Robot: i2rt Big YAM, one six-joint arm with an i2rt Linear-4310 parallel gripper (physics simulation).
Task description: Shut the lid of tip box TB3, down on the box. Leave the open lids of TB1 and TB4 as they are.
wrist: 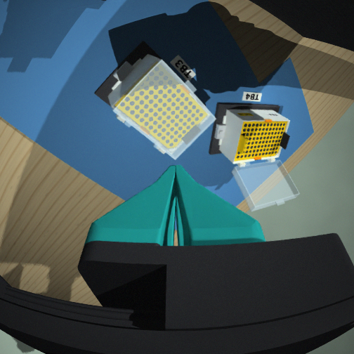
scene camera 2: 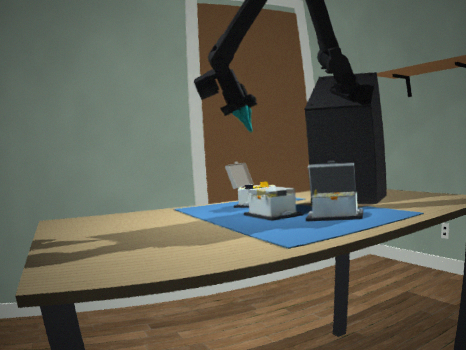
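Seen in the pictures: gripper, fingertip midpoint: (scene camera 2: 251,131); arm's base, link origin: (scene camera 2: 348,91).
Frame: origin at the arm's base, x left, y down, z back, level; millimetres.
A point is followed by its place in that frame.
TB3 (scene camera 2: 272,205) @(x 149, y 337, z -358 mm) (wrist: 131,77) is a white box in the middle. Its clear lid (scene camera 2: 280,191) @(x 142, y 302, z -330 mm) (wrist: 162,110) lies down over the top, with yellow tips showing through it; whether it is fully seated is hard to tell. TB4 (scene camera 2: 245,198) @(x -149, y 346, z -356 mm) (wrist: 231,142) has its clear lid (scene camera 2: 240,175) @(x -244, y 273, z -344 mm) (wrist: 265,185) swung open. The box at the right in the scene view, TB1 (scene camera 2: 335,206) @(x 278, y 341, z -226 mm), has its lid (scene camera 2: 332,178) @(x 307, y 265, z -247 mm) standing upright; TB1 does not show in the wrist view. My gripper (scene camera 2: 251,130) @(x 27, y 131, z -369 mm) (wrist: 175,174) is shut and empty, its teal fingertips pointing down, well above the boxes.
The boxes stand on dark bases on a blue mat (scene camera 2: 290,235) @(x 381, y 375, z -394 mm) (wrist: 70,140) on the wooden table (scene camera 2: 135,255) @(x 405, y 378, z -735 mm) (wrist: 50,185). A black pedestal (scene camera 2: 345,145) @(x 49, y 187, z -61 mm) carries the arm behind TB1. A wooden shelf (scene camera 2: 430,66) is on the right wall.
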